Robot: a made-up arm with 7 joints. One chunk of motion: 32 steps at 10 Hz.
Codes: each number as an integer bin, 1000 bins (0 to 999) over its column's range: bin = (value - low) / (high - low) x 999, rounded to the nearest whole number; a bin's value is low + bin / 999 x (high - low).
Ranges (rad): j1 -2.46..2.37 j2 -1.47..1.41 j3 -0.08..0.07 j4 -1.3..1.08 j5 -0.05..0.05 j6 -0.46..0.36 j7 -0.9..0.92
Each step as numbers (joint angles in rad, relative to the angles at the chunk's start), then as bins.
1 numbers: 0.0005 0.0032 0.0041 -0.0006 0.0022 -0.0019 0.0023
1 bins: 509 511 560 545 521 558 495
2 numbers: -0.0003 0.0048 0.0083 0.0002 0.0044 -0.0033 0.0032
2 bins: 509 512 588 546 543 556 496
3 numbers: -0.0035 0.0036 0.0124 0.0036 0.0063 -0.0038 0.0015
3 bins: 508 511 615 547 562 556 495
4 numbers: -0.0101 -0.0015 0.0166 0.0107 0.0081 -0.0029 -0.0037
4 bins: 507 509 643 550 580 557 492
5 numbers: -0.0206 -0.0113 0.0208 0.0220 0.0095 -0.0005 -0.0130
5 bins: 505 506 671 555 594 560 487
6 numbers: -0.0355 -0.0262 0.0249 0.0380 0.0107 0.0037 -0.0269
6 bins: 501 501 699 562 606 565 479
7 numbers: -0.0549 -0.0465 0.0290 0.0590 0.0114 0.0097 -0.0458
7 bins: 497 494 726 570 613 572 469
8 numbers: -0.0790 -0.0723 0.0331 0.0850 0.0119 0.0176 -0.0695
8 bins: 492 485 753 581 618 582 456
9 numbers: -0.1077 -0.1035 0.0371 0.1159 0.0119 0.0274 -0.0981
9 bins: 487 474 780 594 618 594 440
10 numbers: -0.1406 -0.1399 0.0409 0.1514 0.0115 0.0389 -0.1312
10 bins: 480 461 805 609 614 608 422
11 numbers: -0.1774 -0.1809 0.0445 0.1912 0.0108 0.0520 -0.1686
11 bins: 472 447 829 626 607 624 401
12 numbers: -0.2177 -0.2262 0.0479 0.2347 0.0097 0.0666 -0.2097
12 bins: 464 431 852 644 596 642 379
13 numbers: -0.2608 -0.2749 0.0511 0.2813 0.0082 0.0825 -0.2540
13 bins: 455 415 873 664 581 661 355
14 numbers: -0.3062 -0.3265 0.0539 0.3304 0.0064 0.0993 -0.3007
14 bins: 445 397 892 684 563 681 329
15 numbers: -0.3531 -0.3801 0.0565 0.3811 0.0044 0.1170 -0.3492
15 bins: 436 378 909 706 543 703 302
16 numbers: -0.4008 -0.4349 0.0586 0.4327 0.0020 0.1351 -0.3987
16 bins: 426 359 923 727 519 725 275
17 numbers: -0.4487 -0.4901 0.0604 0.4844 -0.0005 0.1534 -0.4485
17 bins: 416 340 935 749 495 747 248
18 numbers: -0.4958 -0.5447 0.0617 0.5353 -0.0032 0.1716 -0.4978
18 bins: 406 321 944 770 468 769 221
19 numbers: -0.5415 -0.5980 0.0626 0.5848 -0.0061 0.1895 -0.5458
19 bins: 397 302 950 791 439 791 194
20 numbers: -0.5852 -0.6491 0.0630 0.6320 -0.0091 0.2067 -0.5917
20 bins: 388 285 952 811 409 812 169
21 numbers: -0.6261 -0.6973 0.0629 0.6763 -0.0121 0.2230 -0.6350
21 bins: 379 268 952 830 379 832 145
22 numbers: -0.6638 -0.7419 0.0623 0.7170 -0.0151 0.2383 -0.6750
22 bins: 372 253 948 847 349 851 124
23 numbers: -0.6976 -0.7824 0.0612 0.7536 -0.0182 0.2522 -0.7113
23 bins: 365 239 940 862 318 868 104
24 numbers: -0.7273 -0.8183 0.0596 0.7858 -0.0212 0.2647 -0.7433
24 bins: 358 226 930 876 288 883 86
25 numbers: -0.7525 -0.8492 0.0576 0.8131 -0.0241 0.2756 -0.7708
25 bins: 353 215 916 887 259 896 71
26 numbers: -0.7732 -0.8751 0.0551 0.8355 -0.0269 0.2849 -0.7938
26 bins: 349 206 900 896 231 908 58
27 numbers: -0.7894 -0.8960 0.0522 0.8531 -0.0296 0.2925 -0.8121
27 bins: 346 199 880 904 204 917 48
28 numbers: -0.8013 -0.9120 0.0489 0.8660 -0.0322 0.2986 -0.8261
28 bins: 343 194 858 909 178 924 41
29 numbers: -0.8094 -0.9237 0.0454 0.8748 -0.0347 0.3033 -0.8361
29 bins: 341 189 835 913 153 930 35
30 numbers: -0.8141 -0.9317 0.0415 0.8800 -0.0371 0.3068 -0.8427
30 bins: 340 187 809 915 129 934 31
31 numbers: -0.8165 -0.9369 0.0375 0.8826 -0.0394 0.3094 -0.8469
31 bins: 340 185 783 916 106 937 29
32 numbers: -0.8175 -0.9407 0.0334 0.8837 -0.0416 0.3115 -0.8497
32 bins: 340 184 755 917 84 940 28
